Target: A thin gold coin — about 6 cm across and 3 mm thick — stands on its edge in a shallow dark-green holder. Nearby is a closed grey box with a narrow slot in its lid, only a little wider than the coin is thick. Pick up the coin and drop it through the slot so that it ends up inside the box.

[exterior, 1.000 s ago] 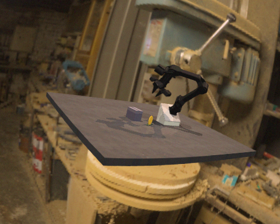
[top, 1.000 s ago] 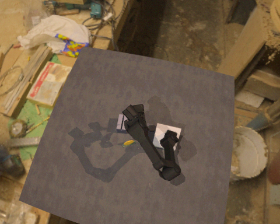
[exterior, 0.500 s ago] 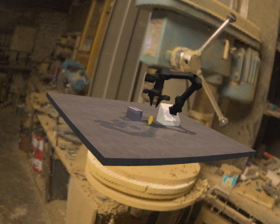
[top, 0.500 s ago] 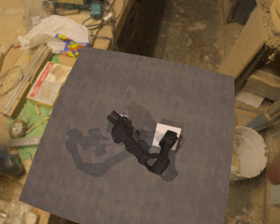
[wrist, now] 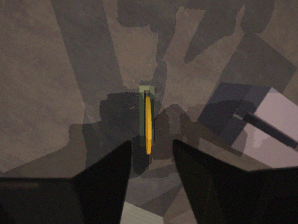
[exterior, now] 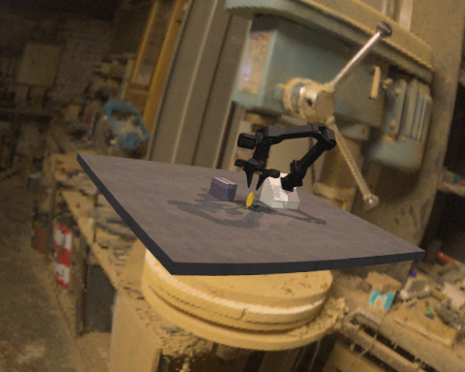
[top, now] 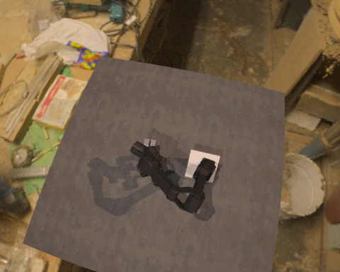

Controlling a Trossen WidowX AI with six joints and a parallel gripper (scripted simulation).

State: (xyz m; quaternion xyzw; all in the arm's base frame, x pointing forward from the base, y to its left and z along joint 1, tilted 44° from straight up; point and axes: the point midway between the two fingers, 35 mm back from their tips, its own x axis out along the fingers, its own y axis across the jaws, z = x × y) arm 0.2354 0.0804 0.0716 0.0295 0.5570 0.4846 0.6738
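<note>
My gripper tip is 50 mm above the coin.
</note>
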